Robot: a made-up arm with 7 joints. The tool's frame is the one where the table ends. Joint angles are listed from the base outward.
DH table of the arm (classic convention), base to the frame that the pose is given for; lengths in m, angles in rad. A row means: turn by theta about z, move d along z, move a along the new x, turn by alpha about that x. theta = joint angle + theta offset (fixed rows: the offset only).
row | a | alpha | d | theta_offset
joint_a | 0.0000 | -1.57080 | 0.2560 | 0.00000
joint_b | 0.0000 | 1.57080 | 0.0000 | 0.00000
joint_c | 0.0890 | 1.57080 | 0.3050 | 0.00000
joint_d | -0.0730 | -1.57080 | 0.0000 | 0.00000
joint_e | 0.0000 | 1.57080 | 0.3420 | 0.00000
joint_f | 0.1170 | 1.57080 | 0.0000 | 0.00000
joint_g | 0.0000 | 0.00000 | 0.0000 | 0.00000
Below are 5 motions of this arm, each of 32 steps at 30 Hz.
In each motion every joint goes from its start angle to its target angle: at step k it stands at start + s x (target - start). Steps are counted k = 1, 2, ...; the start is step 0. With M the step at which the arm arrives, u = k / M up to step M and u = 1 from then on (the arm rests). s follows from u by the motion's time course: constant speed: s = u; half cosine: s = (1 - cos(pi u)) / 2; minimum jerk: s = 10 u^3 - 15 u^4 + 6 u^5.
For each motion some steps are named. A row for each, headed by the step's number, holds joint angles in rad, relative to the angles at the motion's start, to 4 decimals.
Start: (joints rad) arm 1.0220 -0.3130 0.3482 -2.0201 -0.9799 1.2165 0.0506
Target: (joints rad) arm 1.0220 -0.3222 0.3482 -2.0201 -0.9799 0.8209 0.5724
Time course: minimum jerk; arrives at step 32
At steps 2, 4, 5, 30, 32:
2: 0.0000 0.0000 0.0000 0.0000 0.0000 -0.0009 0.0012
4: 0.0000 -0.0001 0.0000 0.0000 0.0000 -0.0064 0.0084
5: 0.0000 -0.0003 0.0000 0.0000 0.0000 -0.0118 0.0155
30: 0.0000 -0.0092 0.0000 0.0000 0.0000 -0.3947 0.5206
32: 0.0000 -0.0092 0.0000 0.0000 0.0000 -0.3956 0.5218

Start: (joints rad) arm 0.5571 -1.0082 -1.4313 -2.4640 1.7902 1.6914 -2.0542
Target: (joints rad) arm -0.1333 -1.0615 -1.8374 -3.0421 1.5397 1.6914 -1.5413
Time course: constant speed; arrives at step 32
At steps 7, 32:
7: -0.1510 -0.0117 -0.0888 -0.1265 -0.0548 0.0000 0.1122
32: -0.6904 -0.0533 -0.4061 -0.5781 -0.2505 0.0000 0.5129

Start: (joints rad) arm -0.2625 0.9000 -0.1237 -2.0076 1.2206 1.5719 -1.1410
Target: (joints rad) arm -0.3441 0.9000 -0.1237 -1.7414 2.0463 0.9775 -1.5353
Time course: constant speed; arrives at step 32
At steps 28, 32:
28: -0.0714 0.0000 0.0000 0.2329 0.7225 -0.5201 -0.3450
32: -0.0816 0.0000 0.0000 0.2662 0.8257 -0.5944 -0.3943

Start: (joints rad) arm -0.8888 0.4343 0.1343 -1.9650 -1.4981 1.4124 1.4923
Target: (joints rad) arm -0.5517 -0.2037 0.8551 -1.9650 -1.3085 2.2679 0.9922
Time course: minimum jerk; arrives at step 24
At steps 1, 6, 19, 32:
1: 0.0002 -0.0004 0.0005 0.0000 0.0001 0.0006 -0.0003
6: 0.0349 -0.0660 0.0746 0.0000 0.0196 0.0886 -0.0518
19: 0.3154 -0.5968 0.6743 0.0000 0.1774 0.8003 -0.4678
32: 0.3371 -0.6380 0.7208 0.0000 0.1896 0.8555 -0.5001

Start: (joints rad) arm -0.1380 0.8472 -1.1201 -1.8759 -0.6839 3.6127 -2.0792
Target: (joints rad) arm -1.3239 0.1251 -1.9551 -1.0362 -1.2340 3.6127 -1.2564
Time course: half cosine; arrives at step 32
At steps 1, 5, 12, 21, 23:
1: -0.0029 -0.0017 -0.0020 0.0020 -0.0013 0.0000 0.0020
5: -0.0700 -0.0426 -0.0493 0.0496 -0.0325 0.0000 0.0486
12: -0.3660 -0.2229 -0.2577 0.2592 -0.1698 0.0000 0.2540
21: -0.8725 -0.5312 -0.6143 0.6178 -0.4047 0.0000 0.6053
23: -0.9691 -0.5901 -0.6824 0.6862 -0.4495 0.0000 0.6724

